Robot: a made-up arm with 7 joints. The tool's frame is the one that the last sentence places.
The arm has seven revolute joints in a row. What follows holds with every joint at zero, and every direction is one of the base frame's.
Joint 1 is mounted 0.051 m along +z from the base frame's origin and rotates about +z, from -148.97 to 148.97 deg.
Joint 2 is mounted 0.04 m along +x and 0.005 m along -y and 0.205 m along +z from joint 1 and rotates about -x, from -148.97 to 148.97 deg.
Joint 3 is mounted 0.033 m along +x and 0.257 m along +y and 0.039 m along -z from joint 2 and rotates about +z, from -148.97 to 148.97 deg.
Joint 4 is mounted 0.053 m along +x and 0.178 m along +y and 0.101 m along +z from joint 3 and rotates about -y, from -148.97 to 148.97 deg.
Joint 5 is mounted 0.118 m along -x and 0.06 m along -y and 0.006 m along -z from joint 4 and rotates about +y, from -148.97 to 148.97 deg.
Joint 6 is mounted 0.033 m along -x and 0.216 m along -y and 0.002 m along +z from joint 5 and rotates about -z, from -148.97 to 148.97 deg.
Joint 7 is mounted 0.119 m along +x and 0.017 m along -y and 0.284 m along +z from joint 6 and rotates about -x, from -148.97 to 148.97 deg.
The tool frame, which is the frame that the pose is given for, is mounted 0.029 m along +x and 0.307 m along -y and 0.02 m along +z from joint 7; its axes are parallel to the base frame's.
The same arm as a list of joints. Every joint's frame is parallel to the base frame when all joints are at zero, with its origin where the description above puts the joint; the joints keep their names.
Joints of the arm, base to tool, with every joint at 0 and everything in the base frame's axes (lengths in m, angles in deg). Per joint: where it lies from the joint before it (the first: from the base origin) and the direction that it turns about. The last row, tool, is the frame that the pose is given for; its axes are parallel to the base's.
joint 1: axis 0 0 1 offset 0 0 0.051
joint 2: axis -1 0 0 offset 0.04 -0.005 0.205
joint 3: axis 0 0 1 offset 0.033 0.257 -0.039
joint 4: axis 0 -1 0 offset 0.053 0.178 0.101
joint 5: axis 0 1 0 offset -0.118 -0.06 -0.006
joint 6: axis 0 0 -1 offset -0.033 -0.216 0.002
joint 7: axis -1 0 0 offset 0.119 -0.017 0.284
tool: offset 0.029 -0.307 0.02
Joint limits (deg, base to tool): -148.97..148.97 -148.97..148.97 -148.97..148.97 -148.97..148.97 -148.97..148.97 -148.97..148.97 -148.97..148.97

